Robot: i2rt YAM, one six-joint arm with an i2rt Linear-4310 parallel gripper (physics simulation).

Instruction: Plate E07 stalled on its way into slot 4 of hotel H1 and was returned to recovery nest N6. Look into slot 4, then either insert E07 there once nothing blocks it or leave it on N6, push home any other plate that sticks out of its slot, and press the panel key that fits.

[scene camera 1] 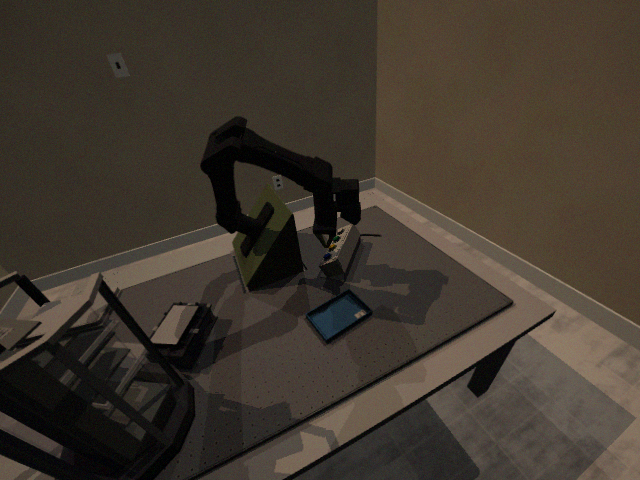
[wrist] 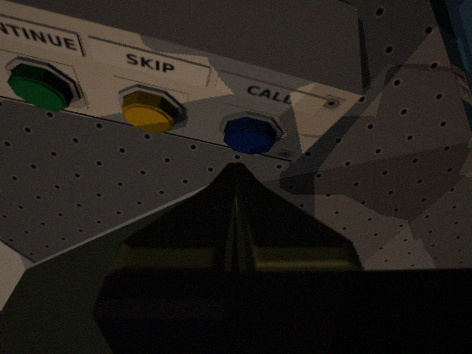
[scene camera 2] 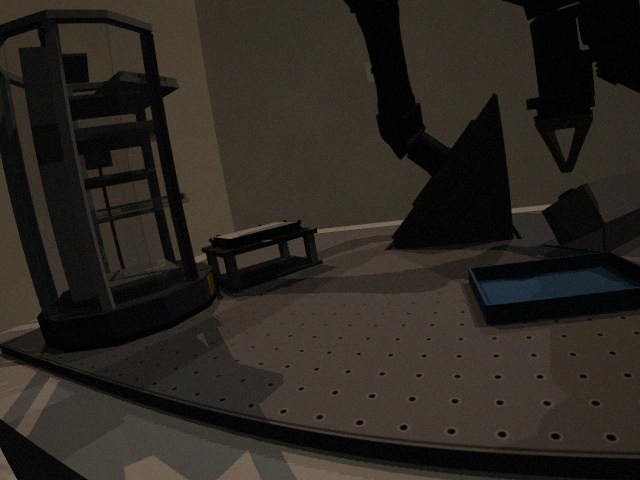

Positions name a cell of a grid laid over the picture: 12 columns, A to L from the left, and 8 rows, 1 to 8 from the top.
My gripper (scene camera 2: K3) is shut, holding nothing. Also in view: a blue CALL button (wrist: G4), a yellow SKIP button (wrist: D3), a slotted rack (scene camera 2: B4) and a blue tray (scene camera 2: K5).
My gripper shows as well in the wrist view (wrist: F4). The blue tray also shows in the wrist view (wrist: L1).
